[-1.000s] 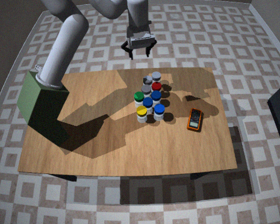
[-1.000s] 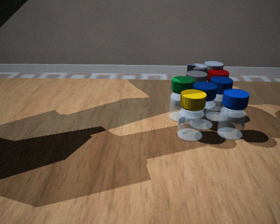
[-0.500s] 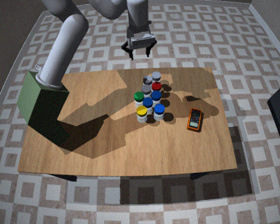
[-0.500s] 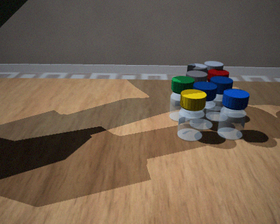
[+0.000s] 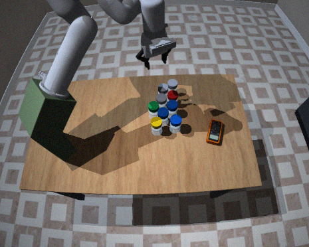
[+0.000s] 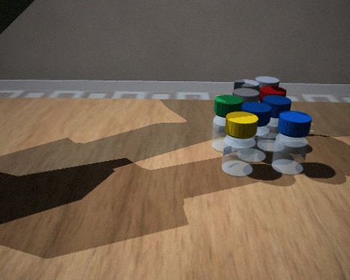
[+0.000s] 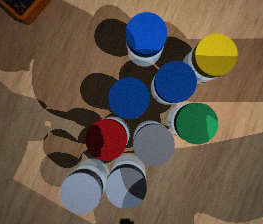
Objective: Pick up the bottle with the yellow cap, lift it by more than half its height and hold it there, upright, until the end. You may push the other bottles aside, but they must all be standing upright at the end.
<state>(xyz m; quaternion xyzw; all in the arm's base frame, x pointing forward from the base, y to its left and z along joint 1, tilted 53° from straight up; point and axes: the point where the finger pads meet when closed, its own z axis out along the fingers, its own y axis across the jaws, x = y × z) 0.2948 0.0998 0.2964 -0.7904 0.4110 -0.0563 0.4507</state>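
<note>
Right now my hand is 29 cm above the yellow-capped bottle, 15 cm to the left of it and 5 cm short of it. Also, from my hand: red-capped bottle: 29 cm below, 7 cm ahead, 3 cm to the left; then multimeter: 34 cm ahead, 32 cm below, 5 cm to the right; then green-capped bottle: 29 cm below, 7 cm to the right, 1 cm ahead.
</note>
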